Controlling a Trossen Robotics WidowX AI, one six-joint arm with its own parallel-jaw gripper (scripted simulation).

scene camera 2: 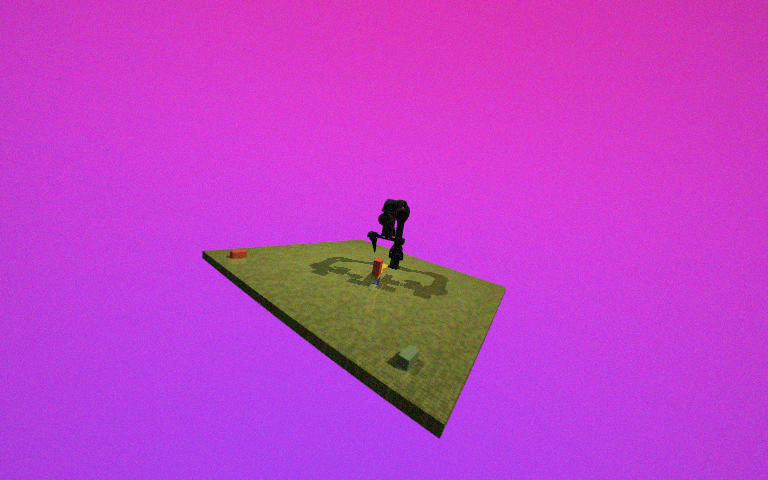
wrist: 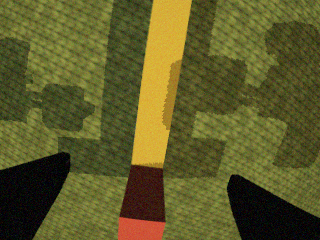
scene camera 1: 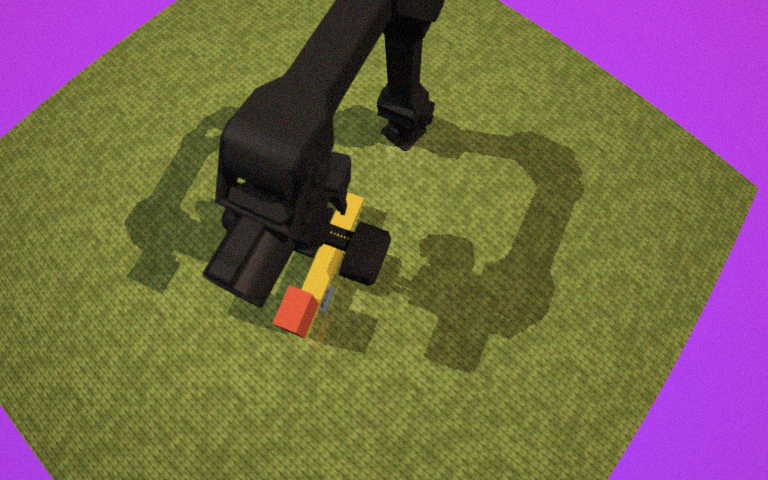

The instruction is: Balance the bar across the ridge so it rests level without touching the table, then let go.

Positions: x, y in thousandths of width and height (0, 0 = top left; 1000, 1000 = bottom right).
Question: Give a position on a bar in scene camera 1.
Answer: At 389, 647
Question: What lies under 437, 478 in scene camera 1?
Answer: My gripper.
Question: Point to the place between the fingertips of my gripper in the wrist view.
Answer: At 473, 723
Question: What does my gripper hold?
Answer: Nothing.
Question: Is my gripper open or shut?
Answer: Open.
